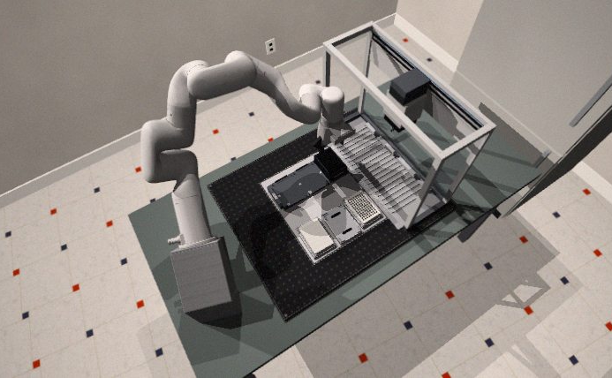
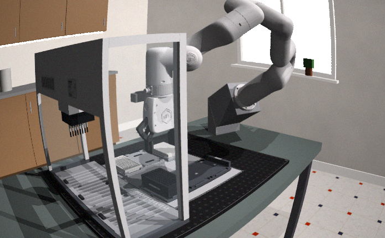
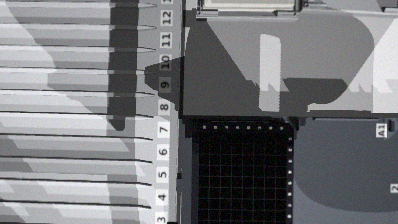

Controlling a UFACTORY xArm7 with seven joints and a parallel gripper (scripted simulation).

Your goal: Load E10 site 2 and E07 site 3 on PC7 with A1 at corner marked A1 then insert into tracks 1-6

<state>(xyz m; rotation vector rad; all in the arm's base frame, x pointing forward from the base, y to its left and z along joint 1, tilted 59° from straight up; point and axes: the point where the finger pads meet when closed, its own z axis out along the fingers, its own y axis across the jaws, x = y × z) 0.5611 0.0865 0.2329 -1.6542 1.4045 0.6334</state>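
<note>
Right now the nest S1 is 280 mm to the right of my hand, 170 mm behind it and 150 mm below it. From my hand the other things lie so: white 96-well plate E01: 230 mm to the right, 140 mm below, 50 mm ahead; plate carrier PC7: 140 mm below, 110 mm behind, 30 mm to the right; frame post: 190 mm to the left, 90 mm above, 50 mm ahead.
</note>
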